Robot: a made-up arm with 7 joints. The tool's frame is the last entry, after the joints. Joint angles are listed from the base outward. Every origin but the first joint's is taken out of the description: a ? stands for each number. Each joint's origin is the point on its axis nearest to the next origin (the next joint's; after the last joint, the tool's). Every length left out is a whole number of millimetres.
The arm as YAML. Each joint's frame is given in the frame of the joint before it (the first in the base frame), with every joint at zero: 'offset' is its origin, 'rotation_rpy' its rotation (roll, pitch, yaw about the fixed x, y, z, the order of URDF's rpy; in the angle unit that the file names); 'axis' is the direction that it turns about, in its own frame. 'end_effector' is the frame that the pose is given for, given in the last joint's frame.
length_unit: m
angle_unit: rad
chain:
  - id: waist
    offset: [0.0, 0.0, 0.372]
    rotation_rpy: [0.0, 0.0, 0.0]
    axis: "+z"
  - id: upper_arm
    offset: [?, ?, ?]
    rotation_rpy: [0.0, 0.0, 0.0]
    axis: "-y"
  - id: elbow
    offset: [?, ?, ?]
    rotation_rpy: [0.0, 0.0, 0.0]
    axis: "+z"
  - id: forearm
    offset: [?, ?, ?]
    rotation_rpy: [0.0, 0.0, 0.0]
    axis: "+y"
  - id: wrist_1
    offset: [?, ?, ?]
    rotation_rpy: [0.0, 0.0, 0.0]
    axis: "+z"
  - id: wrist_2
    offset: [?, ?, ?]
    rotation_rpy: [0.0, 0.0, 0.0]
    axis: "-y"
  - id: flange
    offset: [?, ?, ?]
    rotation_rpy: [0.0, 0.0, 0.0]
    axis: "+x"
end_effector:
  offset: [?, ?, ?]
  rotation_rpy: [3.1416, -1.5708, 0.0]
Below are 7 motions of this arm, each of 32 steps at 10 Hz.
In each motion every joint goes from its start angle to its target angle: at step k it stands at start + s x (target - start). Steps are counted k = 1, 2, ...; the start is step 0. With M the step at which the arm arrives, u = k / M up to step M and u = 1 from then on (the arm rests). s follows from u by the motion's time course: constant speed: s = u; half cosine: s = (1 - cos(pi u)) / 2; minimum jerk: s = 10 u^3 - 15 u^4 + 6 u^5.
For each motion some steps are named. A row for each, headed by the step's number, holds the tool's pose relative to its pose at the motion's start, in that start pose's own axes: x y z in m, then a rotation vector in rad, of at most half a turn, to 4 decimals.
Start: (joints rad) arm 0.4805 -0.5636 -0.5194 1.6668 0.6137 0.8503 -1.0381
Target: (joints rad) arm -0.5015 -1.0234 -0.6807 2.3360 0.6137 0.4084 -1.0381
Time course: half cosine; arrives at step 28
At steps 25, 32:
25: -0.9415 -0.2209 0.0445 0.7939 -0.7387 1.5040
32: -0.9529 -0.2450 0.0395 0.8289 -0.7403 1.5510

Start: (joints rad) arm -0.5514 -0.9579 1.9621 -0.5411 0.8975 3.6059 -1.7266
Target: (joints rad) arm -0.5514 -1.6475 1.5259 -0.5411 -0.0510 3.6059 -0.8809
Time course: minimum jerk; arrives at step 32
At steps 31, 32:
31: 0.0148 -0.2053 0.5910 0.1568 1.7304 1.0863
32: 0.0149 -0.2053 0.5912 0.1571 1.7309 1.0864

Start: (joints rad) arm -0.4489 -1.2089 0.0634 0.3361 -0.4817 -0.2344 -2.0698
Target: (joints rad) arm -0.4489 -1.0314 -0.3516 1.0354 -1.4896 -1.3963 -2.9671
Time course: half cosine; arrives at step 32
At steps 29, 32:
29: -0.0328 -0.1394 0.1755 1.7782 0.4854 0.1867
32: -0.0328 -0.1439 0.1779 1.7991 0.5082 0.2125

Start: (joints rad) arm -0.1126 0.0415 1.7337 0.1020 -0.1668 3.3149 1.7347
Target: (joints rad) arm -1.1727 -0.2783 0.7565 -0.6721 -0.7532 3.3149 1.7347
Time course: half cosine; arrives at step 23
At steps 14, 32:
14: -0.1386 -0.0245 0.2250 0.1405 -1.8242 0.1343
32: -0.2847 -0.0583 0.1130 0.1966 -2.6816 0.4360

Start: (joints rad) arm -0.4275 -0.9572 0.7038 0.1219 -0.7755 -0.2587 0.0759
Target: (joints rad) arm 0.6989 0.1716 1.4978 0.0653 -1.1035 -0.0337 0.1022
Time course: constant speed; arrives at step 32
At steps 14, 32:
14: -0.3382 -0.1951 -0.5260 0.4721 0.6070 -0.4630
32: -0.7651 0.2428 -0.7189 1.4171 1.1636 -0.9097

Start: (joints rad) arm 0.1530 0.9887 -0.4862 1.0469 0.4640 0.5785 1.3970
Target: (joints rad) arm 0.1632 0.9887 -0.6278 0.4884 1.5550 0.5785 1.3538
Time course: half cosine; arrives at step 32
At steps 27, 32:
27: -0.0950 -0.0933 -0.1958 0.5661 -0.8872 0.1357
32: -0.1061 -0.0969 -0.2094 0.5907 -0.9486 0.1289

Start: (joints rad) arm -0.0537 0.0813 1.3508 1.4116 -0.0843 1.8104 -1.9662
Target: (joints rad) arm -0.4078 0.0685 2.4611 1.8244 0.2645 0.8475 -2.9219
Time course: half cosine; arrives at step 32
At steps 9, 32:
9: 0.0941 -0.0145 0.0140 0.1614 0.2286 -0.0708
32: 0.5385 -0.0390 -0.1442 0.2527 1.6381 -0.5935

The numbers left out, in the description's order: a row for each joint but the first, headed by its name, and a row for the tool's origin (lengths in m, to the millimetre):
upper_arm: 0.0 -0.081 0.0
elbow: 0.0 0.0 0.504
forearm: 0.028 0.074 0.0
wrist_1: -0.026 0.0 0.549
wrist_2: 0.0 -0.108 0.0
flange: 0.013 0.0 0.093
tool: 0.0 0.0 0.0

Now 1 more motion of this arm.
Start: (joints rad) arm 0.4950 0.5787 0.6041 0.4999 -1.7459 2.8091 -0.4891
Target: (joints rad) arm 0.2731 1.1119 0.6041 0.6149 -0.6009 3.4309 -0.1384
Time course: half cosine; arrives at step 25
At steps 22, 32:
22: 0.1196 0.2698 0.1375 -1.0271 0.6316 0.2145
32: 0.1275 0.2745 0.1452 -1.0608 0.6621 0.2186

